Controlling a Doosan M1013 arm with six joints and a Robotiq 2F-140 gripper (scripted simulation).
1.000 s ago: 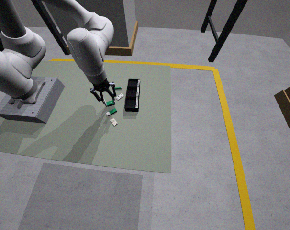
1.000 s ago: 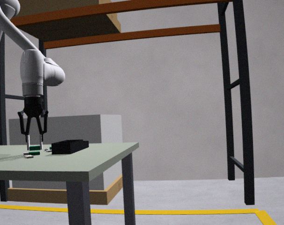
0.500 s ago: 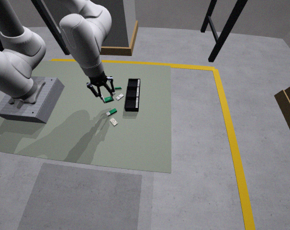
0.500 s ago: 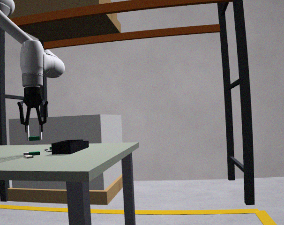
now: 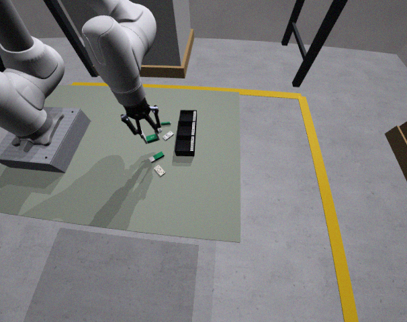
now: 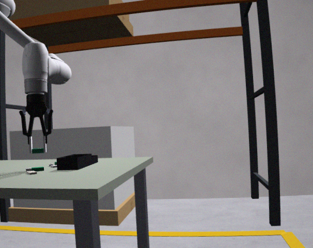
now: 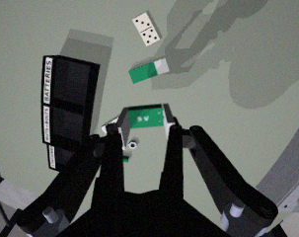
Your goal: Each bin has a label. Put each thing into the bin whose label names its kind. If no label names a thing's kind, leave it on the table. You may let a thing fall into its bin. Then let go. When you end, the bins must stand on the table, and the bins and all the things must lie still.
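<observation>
The green battery lies 20 mm below my hand and 10 mm behind it. The rest, counted from my hand: white domino (120 mm to the right, 90 mm below, 30 mm ahead); green-and-white stick (90 mm below, 60 mm to the right, 10 mm ahead); nut (100 mm to the left, 90 mm below, 10 mm ahead).
</observation>
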